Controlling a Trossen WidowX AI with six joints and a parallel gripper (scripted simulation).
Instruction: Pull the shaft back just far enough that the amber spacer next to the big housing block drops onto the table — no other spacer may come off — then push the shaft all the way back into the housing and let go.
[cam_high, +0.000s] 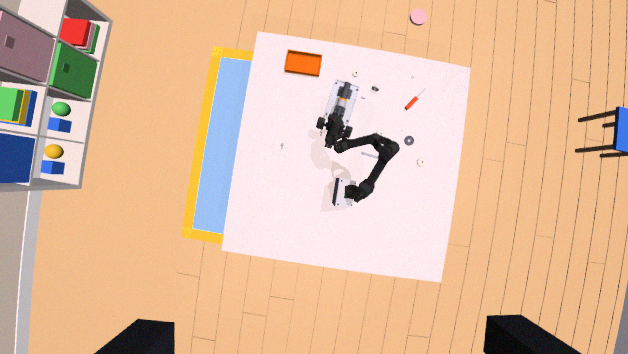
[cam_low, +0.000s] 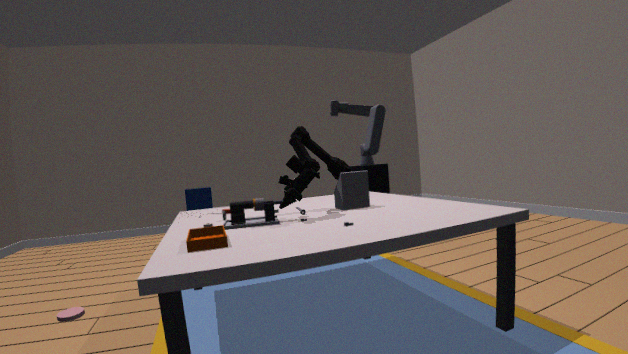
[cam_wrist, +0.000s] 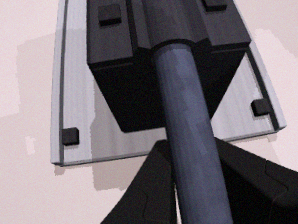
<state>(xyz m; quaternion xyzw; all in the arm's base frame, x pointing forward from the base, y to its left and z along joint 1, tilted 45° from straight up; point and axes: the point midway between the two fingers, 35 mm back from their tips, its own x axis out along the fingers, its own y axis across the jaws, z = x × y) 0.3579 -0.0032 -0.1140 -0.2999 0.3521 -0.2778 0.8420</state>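
The grey-blue shaft is 50 mm ahead of my gripper tip, 20 mm above it and 10 mm to the right of it. From my gripper tip the other things lie so: amber spacer 100 mm ahead, 30 mm to the right, 20 mm above; orange tray 330 mm ahead, 200 mm to the left, 50 mm below.
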